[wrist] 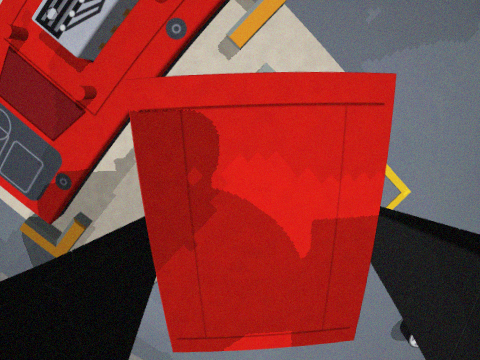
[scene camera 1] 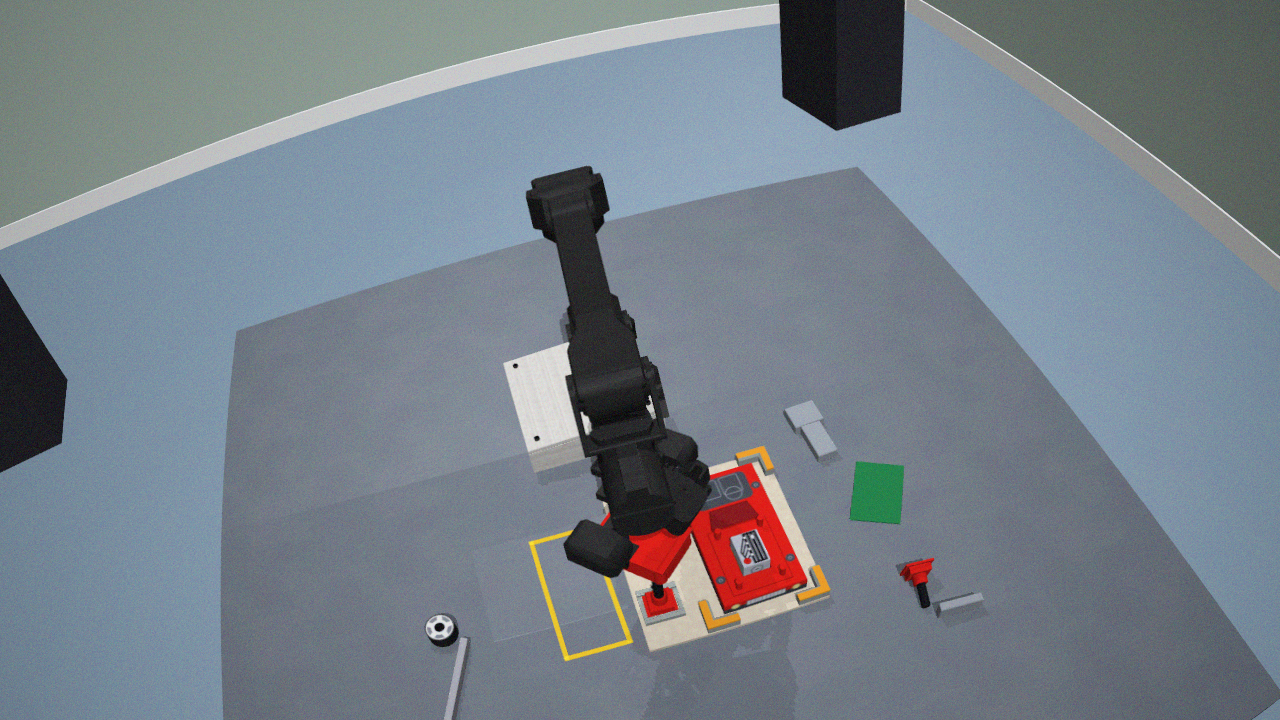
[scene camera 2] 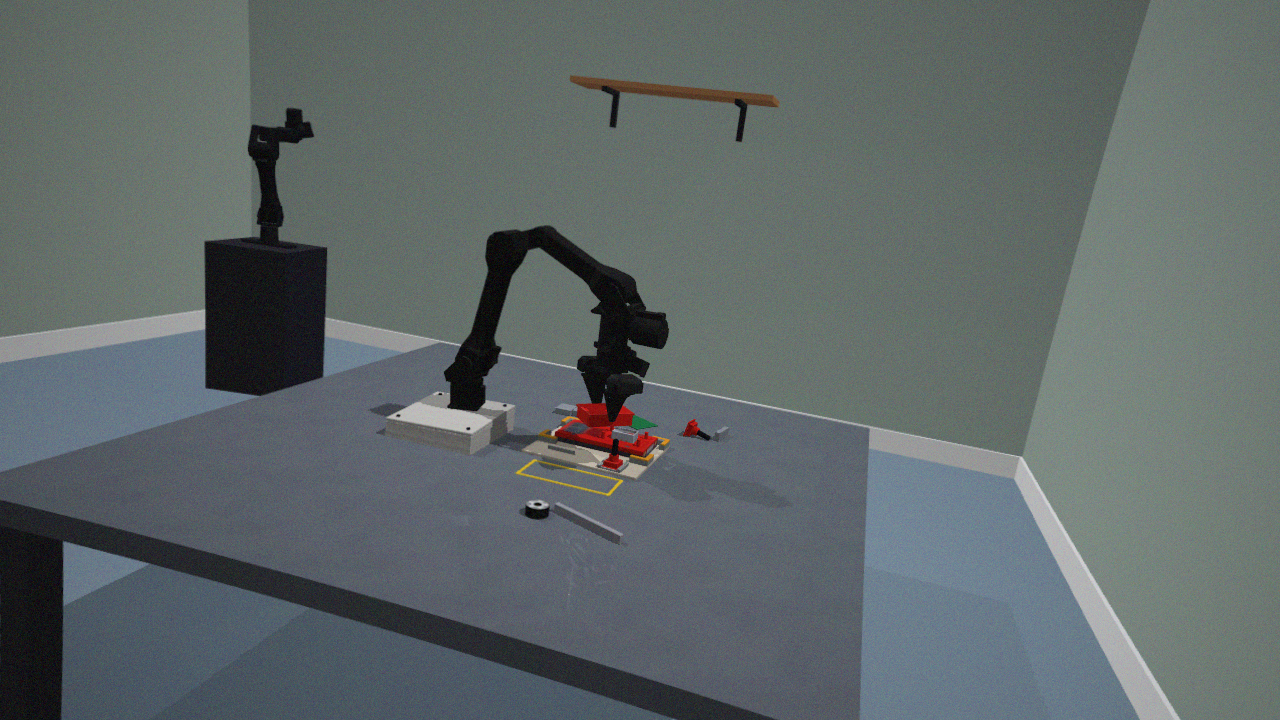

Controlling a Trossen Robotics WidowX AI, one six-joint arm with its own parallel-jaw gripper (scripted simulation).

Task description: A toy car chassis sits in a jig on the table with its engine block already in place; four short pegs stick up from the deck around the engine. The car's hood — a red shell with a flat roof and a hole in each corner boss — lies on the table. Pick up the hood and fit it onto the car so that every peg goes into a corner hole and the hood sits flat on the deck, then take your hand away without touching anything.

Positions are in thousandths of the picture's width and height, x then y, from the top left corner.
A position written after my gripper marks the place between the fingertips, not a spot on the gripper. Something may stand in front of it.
Note:
My gripper (scene camera 1: 500, 755) holds a red hood (scene camera 1: 515, 769). I also see a green plate (scene camera 1: 686, 687) and a grey engine block (scene camera 1: 587, 772).
The red hood shows as well in the wrist view (wrist: 545, 532) and in scene camera 2 (scene camera 2: 464, 577). My gripper is seen too in the wrist view (wrist: 543, 618) and in scene camera 2 (scene camera 2: 472, 577). The wrist view misses the green plate: it is out of frame.

